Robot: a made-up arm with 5 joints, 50 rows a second.
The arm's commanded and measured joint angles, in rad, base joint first. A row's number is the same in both.
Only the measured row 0 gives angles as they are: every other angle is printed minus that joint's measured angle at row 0.
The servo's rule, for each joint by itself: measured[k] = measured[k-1] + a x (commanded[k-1-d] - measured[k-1]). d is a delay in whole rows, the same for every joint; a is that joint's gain. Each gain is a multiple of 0.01, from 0.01 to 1. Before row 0 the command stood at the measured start. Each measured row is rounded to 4 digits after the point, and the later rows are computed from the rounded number. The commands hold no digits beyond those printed.
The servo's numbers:
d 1
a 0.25 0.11 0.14 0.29 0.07
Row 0, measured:
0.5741 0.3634 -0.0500 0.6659 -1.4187
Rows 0 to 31, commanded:
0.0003 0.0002 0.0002 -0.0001 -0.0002
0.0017 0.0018 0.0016 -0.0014 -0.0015
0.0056 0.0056 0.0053 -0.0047 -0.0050
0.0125 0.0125 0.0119 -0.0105 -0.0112
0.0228 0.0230 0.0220 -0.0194 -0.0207
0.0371 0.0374 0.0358 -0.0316 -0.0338
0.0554 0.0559 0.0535 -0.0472 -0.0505
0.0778 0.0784 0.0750 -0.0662 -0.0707
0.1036 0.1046 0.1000 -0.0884 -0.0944
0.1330 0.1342 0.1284 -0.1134 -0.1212
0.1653 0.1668 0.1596 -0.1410 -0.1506
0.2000 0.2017 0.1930 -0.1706 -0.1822
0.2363 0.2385 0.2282 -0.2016 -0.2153
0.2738 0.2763 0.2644 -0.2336 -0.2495
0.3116 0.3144 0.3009 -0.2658 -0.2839
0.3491 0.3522 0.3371 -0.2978 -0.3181
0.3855 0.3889 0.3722 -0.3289 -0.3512
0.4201 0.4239 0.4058 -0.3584 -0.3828
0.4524 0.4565 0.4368 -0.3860 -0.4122
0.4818 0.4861 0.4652 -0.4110 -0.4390
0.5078 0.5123 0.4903 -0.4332 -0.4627
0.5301 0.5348 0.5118 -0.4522 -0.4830
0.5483 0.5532 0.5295 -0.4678 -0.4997
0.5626 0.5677 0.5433 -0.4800 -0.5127
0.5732 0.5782 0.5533 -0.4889 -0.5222
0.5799 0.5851 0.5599 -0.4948 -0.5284
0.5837 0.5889 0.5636 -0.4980 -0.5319
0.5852 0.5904 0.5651 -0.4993 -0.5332
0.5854 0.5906 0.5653 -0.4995 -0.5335
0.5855 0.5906 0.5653 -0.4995 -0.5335
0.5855 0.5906 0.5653 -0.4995 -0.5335
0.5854 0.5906 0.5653 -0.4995 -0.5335
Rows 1 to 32, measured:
0.0000 0.0000 0.0000 0.0000 0.0000
0.0001 0.0000 0.0000 0.0000 0.0000
0.0005 0.0002 0.0002 -0.0004 -0.0001
0.0018 0.0008 0.0009 -0.0016 -0.0004
0.0045 0.0021 0.0024 -0.0042 -0.0012
0.0091 0.0044 0.0051 -0.0086 -0.0026
0.0161 0.0080 0.0094 -0.0153 -0.0048
0.0259 0.0133 0.0156 -0.0246 -0.0080
0.0389 0.0205 0.0239 -0.0367 -0.0124
0.0551 0.0298 0.0346 -0.0517 -0.0181
0.0746 0.0413 0.0477 -0.0696 -0.0253
0.0973 0.0551 0.0634 -0.0903 -0.0341
0.1230 0.0712 0.0815 -0.1136 -0.0445
0.1513 0.0896 0.1020 -0.1391 -0.0565
0.1819 0.1101 0.1247 -0.1665 -0.0700
0.2143 0.1326 0.1494 -0.1953 -0.0850
0.2480 0.1568 0.1757 -0.2250 -0.1013
0.2824 0.1823 0.2032 -0.2551 -0.1188
0.3168 0.2089 0.2316 -0.2851 -0.1373
0.3507 0.2361 0.2603 -0.3144 -0.1565
0.3835 0.2636 0.2890 -0.3424 -0.1763
0.4146 0.2910 0.3172 -0.3687 -0.1963
0.4435 0.3178 0.3444 -0.3929 -0.2164
0.4697 0.3437 0.3703 -0.4146 -0.2362
0.4929 0.3683 0.3945 -0.4336 -0.2556
0.5130 0.3914 0.4167 -0.4496 -0.2743
0.5297 0.4127 0.4367 -0.4627 -0.2921
0.5432 0.4321 0.4545 -0.4729 -0.3089
0.5537 0.4495 0.4700 -0.4806 -0.3246
0.5616 0.4650 0.4833 -0.4861 -0.3392
0.5676 0.4788 0.4948 -0.4900 -0.3528
0.5721 0.4911 0.5047 -0.4928 -0.3654

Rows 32 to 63, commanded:
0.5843 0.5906 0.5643 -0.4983 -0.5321
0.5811 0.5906 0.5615 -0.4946 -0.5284
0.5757 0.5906 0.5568 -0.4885 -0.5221
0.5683 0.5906 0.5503 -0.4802 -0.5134
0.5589 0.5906 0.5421 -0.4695 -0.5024
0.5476 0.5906 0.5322 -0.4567 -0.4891
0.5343 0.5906 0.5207 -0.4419 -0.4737
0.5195 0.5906 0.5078 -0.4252 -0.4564
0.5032 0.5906 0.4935 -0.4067 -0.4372
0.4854 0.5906 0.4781 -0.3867 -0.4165
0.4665 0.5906 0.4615 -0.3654 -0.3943
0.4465 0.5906 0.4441 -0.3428 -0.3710
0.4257 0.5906 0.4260 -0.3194 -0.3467
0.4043 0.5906 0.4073 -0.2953 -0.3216
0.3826 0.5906 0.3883 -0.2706 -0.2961
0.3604 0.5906 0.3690 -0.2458 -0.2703
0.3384 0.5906 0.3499 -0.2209 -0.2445
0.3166 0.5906 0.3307 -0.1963 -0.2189
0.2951 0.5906 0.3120 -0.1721 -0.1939
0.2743 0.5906 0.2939 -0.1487 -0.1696
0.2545 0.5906 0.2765 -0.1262 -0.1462
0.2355 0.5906 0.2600 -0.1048 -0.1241
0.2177 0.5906 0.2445 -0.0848 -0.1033
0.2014 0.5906 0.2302 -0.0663 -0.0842
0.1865 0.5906 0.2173 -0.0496 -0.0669
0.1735 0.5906 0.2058 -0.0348 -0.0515
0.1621 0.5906 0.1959 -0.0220 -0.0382
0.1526 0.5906 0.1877 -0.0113 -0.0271
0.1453 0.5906 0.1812 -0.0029 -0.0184
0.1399 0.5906 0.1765 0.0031 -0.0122
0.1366 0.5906 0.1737 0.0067 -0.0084
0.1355 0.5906 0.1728 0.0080 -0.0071
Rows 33 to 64, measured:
0.5754 0.5020 0.5132 -0.4947 -0.3772
0.5776 0.5117 0.5204 -0.4957 -0.3880
0.5785 0.5204 0.5262 -0.4954 -0.3978
0.5778 0.5281 0.5305 -0.4934 -0.4065
0.5754 0.5350 0.5333 -0.4896 -0.4140
0.5713 0.5411 0.5345 -0.4838 -0.4202
0.5654 0.5465 0.5342 -0.4759 -0.4250
0.5576 0.5514 0.5323 -0.4660 -0.4284
0.5481 0.5557 0.5289 -0.4542 -0.4304
0.5369 0.5595 0.5239 -0.4404 -0.4309
0.5240 0.5629 0.5175 -0.4248 -0.4299
0.5096 0.5659 0.5097 -0.4076 -0.4274
0.4938 0.5686 0.5005 -0.3888 -0.4235
0.4768 0.5710 0.4901 -0.3687 -0.4181
0.4587 0.5732 0.4785 -0.3474 -0.4113
0.4397 0.5751 0.4659 -0.3251 -0.4032
0.4199 0.5768 0.4523 -0.3021 -0.3939
0.3995 0.5783 0.4380 -0.2786 -0.3834
0.3788 0.5797 0.4230 -0.2547 -0.3719
0.3579 0.5809 0.4075 -0.2307 -0.3594
0.3370 0.5820 0.3916 -0.2069 -0.3461
0.3164 0.5829 0.3755 -0.1835 -0.3321
0.2962 0.5837 0.3593 -0.1607 -0.3175
0.2766 0.5845 0.3432 -0.1387 -0.3025
0.2578 0.5852 0.3274 -0.1177 -0.2872
0.2400 0.5858 0.3120 -0.0980 -0.2718
0.2234 0.5863 0.2971 -0.0797 -0.2564
0.2081 0.5868 0.2829 -0.0630 -0.2411
0.1942 0.5872 0.2696 -0.0480 -0.2261
0.1820 0.5876 0.2572 -0.0349 -0.2116
0.1715 0.5879 0.2459 -0.0239 -0.1976
0.1628 0.5882 0.2358 -0.0150 -0.1844

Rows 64 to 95, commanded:
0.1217 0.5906 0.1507 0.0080 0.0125
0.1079 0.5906 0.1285 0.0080 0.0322
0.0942 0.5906 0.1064 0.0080 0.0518
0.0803 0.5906 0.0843 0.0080 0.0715
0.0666 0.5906 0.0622 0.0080 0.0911
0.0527 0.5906 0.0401 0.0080 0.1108
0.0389 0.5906 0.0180 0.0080 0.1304
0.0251 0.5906 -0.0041 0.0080 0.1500
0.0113 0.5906 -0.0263 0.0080 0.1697
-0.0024 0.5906 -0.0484 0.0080 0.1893
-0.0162 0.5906 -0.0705 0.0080 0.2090
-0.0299 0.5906 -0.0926 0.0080 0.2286
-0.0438 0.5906 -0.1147 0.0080 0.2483
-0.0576 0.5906 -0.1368 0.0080 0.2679
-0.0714 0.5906 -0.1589 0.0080 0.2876
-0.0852 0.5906 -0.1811 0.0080 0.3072
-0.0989 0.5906 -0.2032 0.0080 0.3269
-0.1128 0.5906 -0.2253 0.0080 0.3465
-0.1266 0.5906 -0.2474 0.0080 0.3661
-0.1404 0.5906 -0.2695 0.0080 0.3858
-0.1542 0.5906 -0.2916 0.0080 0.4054
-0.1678 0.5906 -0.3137 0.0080 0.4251
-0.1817 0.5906 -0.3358 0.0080 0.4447
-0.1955 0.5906 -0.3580 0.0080 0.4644
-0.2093 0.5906 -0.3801 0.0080 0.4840
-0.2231 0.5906 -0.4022 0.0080 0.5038
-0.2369 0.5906 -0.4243 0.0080 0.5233
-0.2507 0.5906 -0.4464 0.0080 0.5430
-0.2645 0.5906 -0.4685 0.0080 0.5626
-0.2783 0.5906 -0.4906 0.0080 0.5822
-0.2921 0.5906 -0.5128 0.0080 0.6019
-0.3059 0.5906 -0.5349 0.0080 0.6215
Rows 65 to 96, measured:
0.1560 0.5885 0.2270 -0.0083 -0.1720
0.1474 0.5887 0.2163 -0.0036 -0.1591
0.1375 0.5889 0.2040 -0.0002 -0.1457
0.1267 0.5891 0.1903 0.0022 -0.1319
0.1151 0.5893 0.1755 0.0039 -0.1177
0.1030 0.5894 0.1596 0.0051 -0.1031
0.0904 0.5895 0.1429 0.0059 -0.0881
0.0775 0.5896 0.1254 0.0065 -0.0728
0.0644 0.5897 0.1073 0.0069 -0.0572
0.0511 0.5898 0.0886 0.0072 -0.0413
0.0377 0.5899 0.0694 0.0074 -0.0252
0.0242 0.5900 0.0498 0.0076 -0.0088
0.0107 0.5901 0.0299 0.0077 0.0078
-0.0029 0.5902 0.0097 0.0078 0.0246
-0.0166 0.5902 -0.0108 0.0079 0.0416
-0.0303 0.5902 -0.0315 0.0079 0.0588
-0.0440 0.5902 -0.0524 0.0079 0.0762
-0.0577 0.5902 -0.0735 0.0079 0.0937
-0.0715 0.5902 -0.0948 0.0079 0.1114
-0.0853 0.5902 -0.1162 0.0079 0.1292
-0.0991 0.5902 -0.1377 0.0079 0.1472
-0.1129 0.5902 -0.1592 0.0079 0.1653
-0.1266 0.5902 -0.1808 0.0079 0.1835
-0.1404 0.5902 -0.2025 0.0079 0.2018
-0.1542 0.5902 -0.2243 0.0079 0.2202
-0.1680 0.5902 -0.2461 0.0079 0.2387
-0.1818 0.5902 -0.2680 0.0079 0.2573
-0.1956 0.5902 -0.2899 0.0079 0.2759
-0.2094 0.5902 -0.3118 0.0079 0.2946
-0.2232 0.5902 -0.3337 0.0079 0.3134
-0.2370 0.5902 -0.3557 0.0079 0.3322
-0.2508 0.5902 -0.3777 0.0079 0.3511

